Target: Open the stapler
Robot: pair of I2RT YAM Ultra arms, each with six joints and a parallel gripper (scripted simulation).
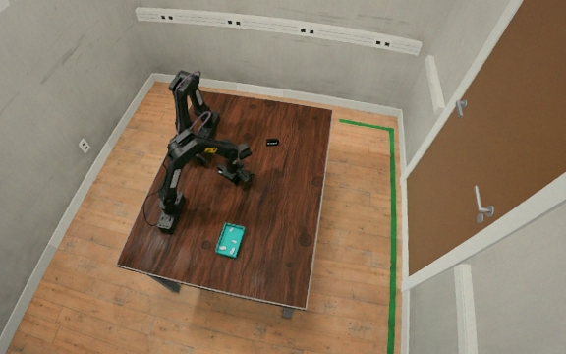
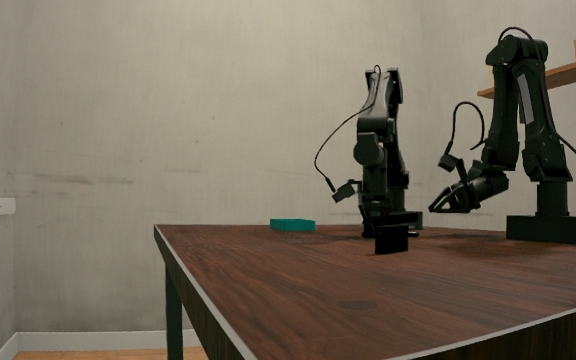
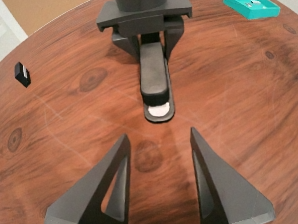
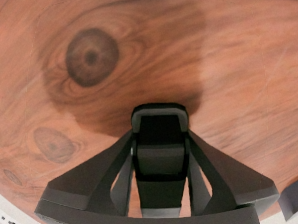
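Right now the black stapler is 100 mm ahead of my left hand, 40 mm to the right of it and 40 mm below it. The rest, counted from my left hand: teal tray (220 mm ahead, 380 mm to the right, 50 mm below); then black box (290 mm ahead, 220 mm to the left, 40 mm below).
Right now the black stapler is 4 cm behind my right hand, 1 cm to the left of it and 2 cm above it. The rest, counted from my right hand: teal tray 8 cm ahead, 33 cm to the right; then black box 15 cm ahead, 27 cm to the left, 1 cm above.
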